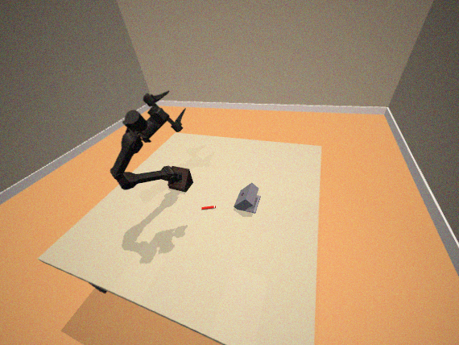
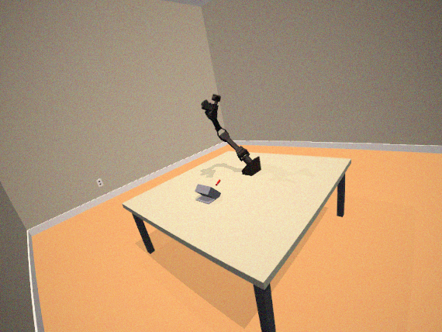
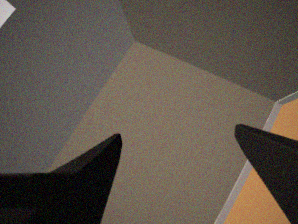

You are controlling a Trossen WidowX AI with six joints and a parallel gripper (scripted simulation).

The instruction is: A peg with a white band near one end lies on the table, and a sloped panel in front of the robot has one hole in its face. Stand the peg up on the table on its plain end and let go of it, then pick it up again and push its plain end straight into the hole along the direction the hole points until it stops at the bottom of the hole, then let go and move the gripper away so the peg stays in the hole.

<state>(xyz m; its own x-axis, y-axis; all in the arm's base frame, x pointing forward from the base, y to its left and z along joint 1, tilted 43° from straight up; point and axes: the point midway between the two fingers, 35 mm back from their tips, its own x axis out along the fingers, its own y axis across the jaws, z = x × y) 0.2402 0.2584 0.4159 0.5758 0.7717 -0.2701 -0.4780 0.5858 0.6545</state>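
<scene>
Now: the peg 8 cm ahead of my gripper tip, 8 cm to the right of it and 59 cm below it. The rest, counted from my gripper tip: grey sloped panel 27 cm ahead, 1 cm to the right, 55 cm below; flat foot plate 29 cm ahead, 1 cm to the right, 59 cm below.
</scene>
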